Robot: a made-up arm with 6 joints. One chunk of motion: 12 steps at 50 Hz.
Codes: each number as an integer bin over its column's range. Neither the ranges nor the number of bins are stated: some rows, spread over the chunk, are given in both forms.
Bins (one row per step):
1: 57 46 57 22 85 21
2: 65 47 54 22 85 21
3: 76 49 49 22 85 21
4: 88 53 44 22 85 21
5: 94 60 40 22 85 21
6: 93 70 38 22 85 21
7: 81 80 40 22 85 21
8: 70 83 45 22 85 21
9: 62 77 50 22 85 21
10: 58 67 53 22 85 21
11: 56 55 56 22 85 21
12: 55 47 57 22 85 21
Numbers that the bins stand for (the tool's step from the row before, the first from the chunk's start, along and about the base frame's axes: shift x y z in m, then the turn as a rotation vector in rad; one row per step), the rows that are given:
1: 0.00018 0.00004 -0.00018 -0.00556 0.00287 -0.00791
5: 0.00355 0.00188 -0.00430 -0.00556 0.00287 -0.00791
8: 0.00136 0.00490 -0.00309 -0.00556 0.00287 -0.00791
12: 0.00000 0.00017 -0.00018 -0.00556 0.00287 -0.00791
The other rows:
2: 0.00091 0.00017 -0.00091 -0.00556 0.00287 -0.00791
3: 0.00191 0.00043 -0.00212 -0.00556 0.00287 -0.00791
4: 0.00300 0.00096 -0.00333 -0.00556 0.00287 -0.00791
6: 0.00345 0.00319 -0.00479 -0.00556 0.00287 -0.00791
7: 0.00236 0.00451 -0.00430 -0.00556 0.00287 -0.00791
9: 0.00064 0.00411 -0.00188 -0.00556 0.00287 -0.00791
10: 0.00027 0.00280 -0.00115 -0.00556 0.00287 -0.00791
11: 0.00009 0.00122 -0.00042 -0.00556 0.00287 -0.00791

